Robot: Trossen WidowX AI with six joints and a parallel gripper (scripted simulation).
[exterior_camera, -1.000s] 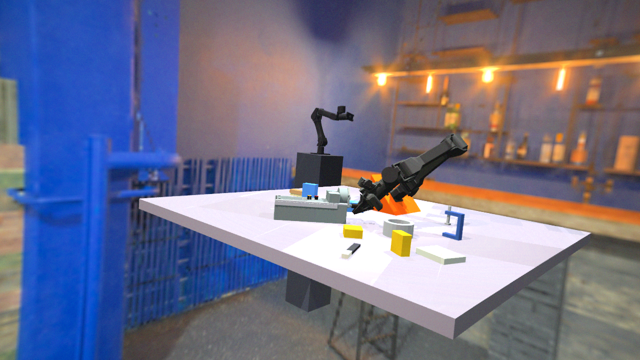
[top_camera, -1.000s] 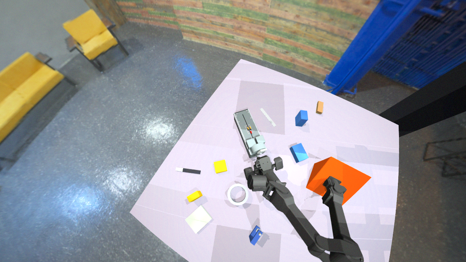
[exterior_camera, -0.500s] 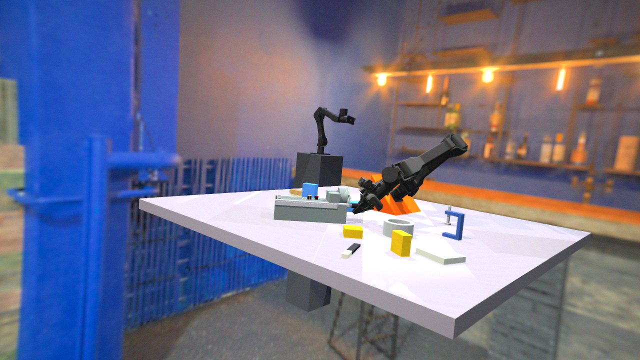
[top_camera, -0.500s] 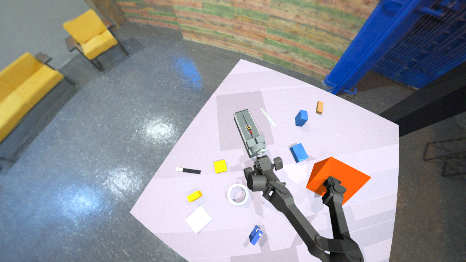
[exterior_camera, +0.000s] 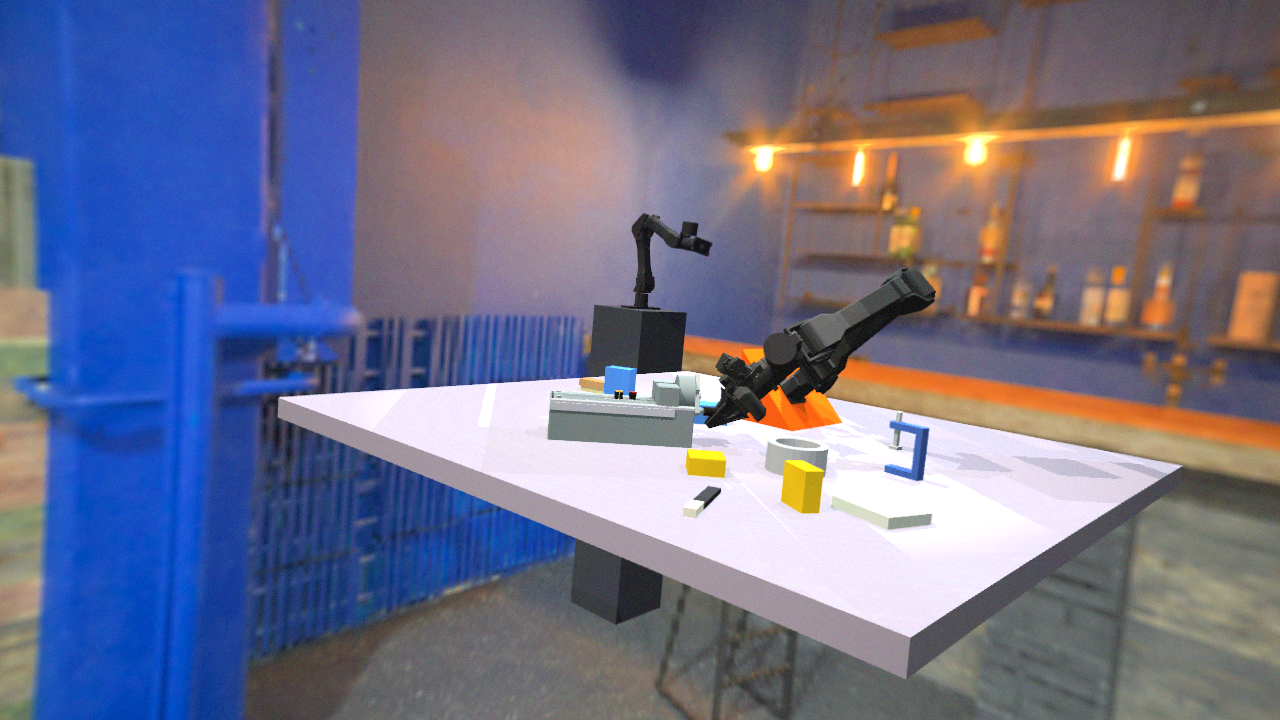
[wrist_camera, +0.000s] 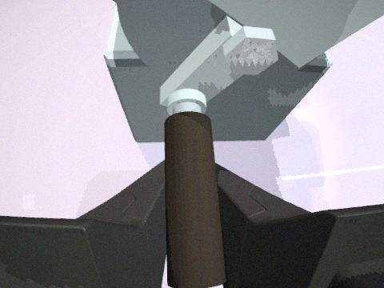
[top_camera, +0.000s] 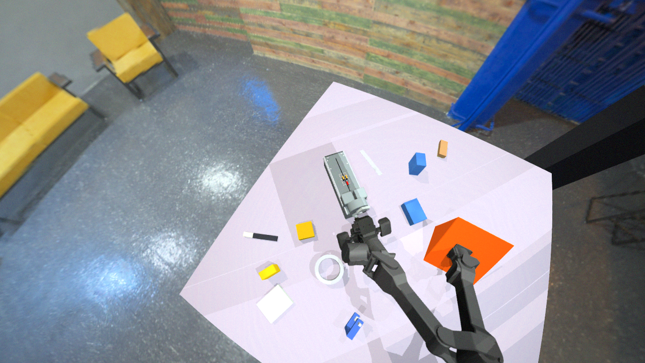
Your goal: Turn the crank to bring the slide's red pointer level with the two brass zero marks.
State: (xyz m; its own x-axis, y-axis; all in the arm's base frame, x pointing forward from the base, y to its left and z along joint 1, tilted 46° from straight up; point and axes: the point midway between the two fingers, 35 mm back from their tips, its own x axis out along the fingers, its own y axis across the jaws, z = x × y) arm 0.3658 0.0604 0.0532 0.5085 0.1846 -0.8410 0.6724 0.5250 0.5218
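Right now the red pointer is 10 cm ahead of my gripper tip, 10 cm to the right of it and 4 cm above it. From my gripper tip the other things lie so: brown crank handle 1 cm behind, 1 cm to the left, 3 cm above; then metal strip 6 cm ahead, 29 cm to the right, 4 cm below; then blue clamp 15 cm behind, 32 cm to the left, 2 cm above.
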